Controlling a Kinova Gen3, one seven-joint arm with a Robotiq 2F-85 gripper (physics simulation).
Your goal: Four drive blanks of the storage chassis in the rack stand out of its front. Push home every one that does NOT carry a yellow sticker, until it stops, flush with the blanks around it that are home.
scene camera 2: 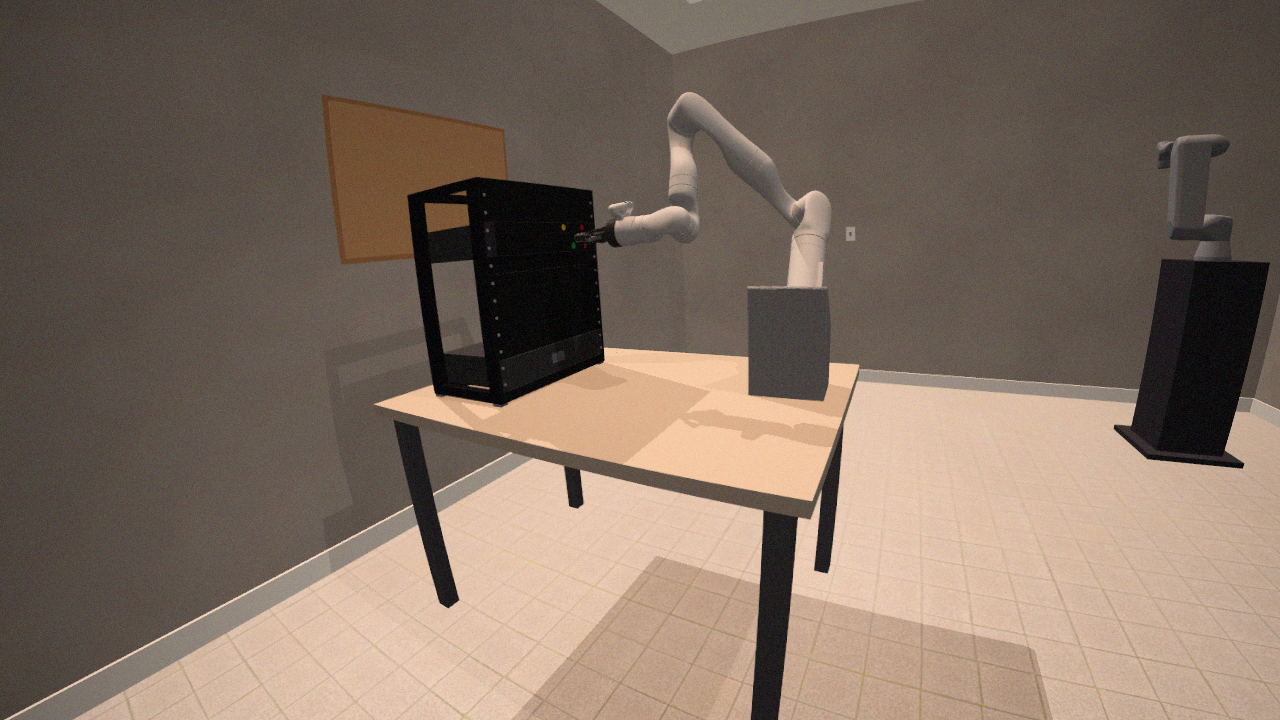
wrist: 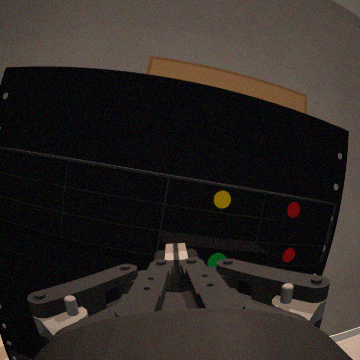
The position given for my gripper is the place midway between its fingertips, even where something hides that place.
I see my gripper [wrist: 175,255] and a black rack [scene camera 2: 540,325].
The black rack is seen too in the wrist view [wrist: 110,165].
